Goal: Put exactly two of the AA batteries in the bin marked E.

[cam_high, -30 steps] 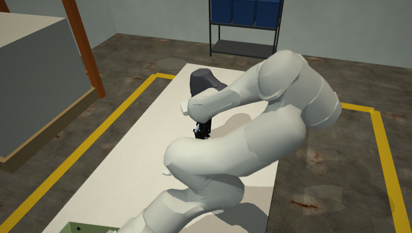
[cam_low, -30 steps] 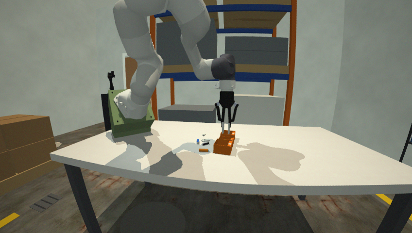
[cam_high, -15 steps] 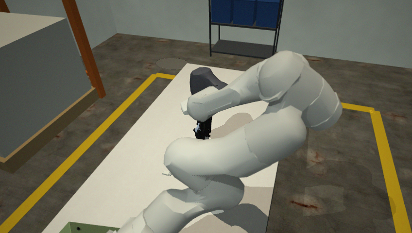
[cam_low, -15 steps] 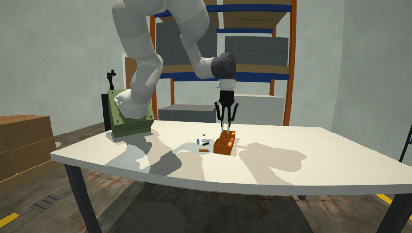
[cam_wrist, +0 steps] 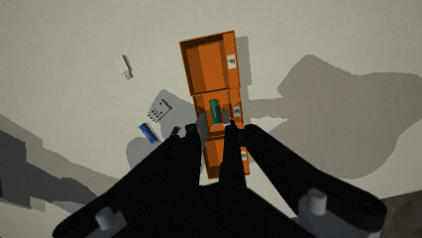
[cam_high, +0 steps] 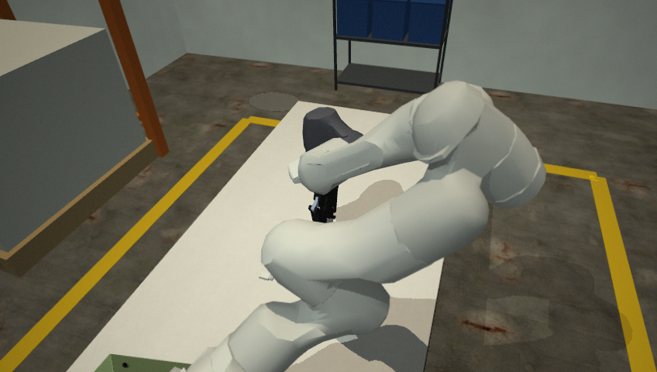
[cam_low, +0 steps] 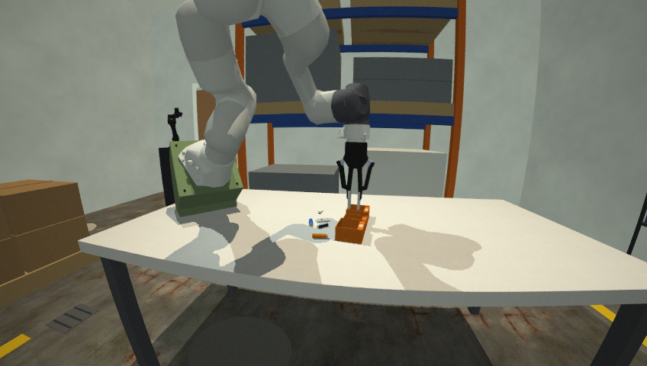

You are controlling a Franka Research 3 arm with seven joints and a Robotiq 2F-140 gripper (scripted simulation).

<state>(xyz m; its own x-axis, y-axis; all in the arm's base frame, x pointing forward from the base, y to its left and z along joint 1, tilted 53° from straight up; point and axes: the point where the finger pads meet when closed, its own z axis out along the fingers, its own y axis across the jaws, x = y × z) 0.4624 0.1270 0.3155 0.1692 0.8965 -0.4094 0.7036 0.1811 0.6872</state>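
My hand is 11 cm past the orange AA battery, 10 cm to the left of it and 9 cm above it. Also, from my hand: orange bin row (8 cm below, 1 cm ahead); then black stick (11 cm behind, 10 cm below, 2 cm to the right); then green AA battery (9 cm below).
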